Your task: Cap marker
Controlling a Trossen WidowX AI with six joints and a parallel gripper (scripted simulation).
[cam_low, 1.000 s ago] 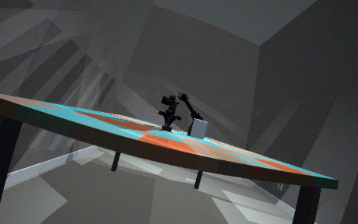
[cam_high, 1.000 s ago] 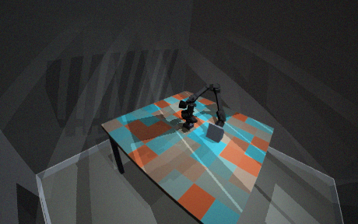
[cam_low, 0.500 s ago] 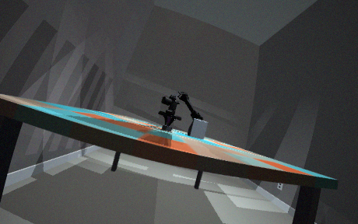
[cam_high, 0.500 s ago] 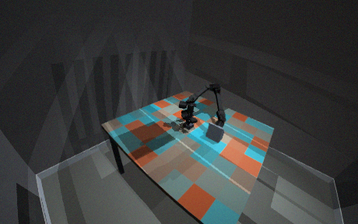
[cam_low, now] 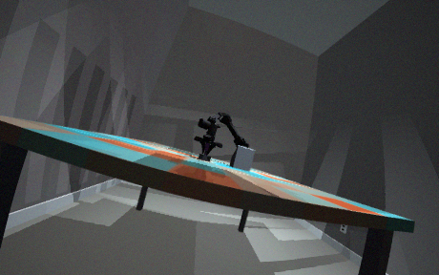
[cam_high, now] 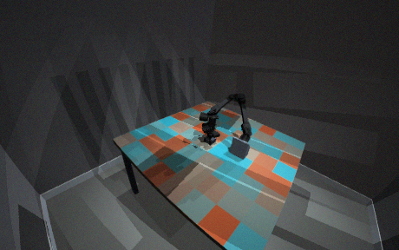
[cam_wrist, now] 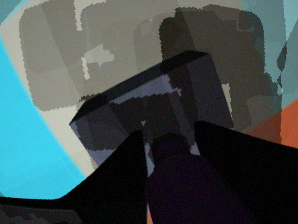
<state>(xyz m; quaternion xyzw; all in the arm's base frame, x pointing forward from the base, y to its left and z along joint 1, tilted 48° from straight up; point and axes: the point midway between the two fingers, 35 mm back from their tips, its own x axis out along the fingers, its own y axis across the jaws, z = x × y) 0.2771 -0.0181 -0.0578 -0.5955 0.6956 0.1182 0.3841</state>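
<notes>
My gripper tip is now 1 cm to the left of the purple marker cap and 5 cm below it.
</notes>
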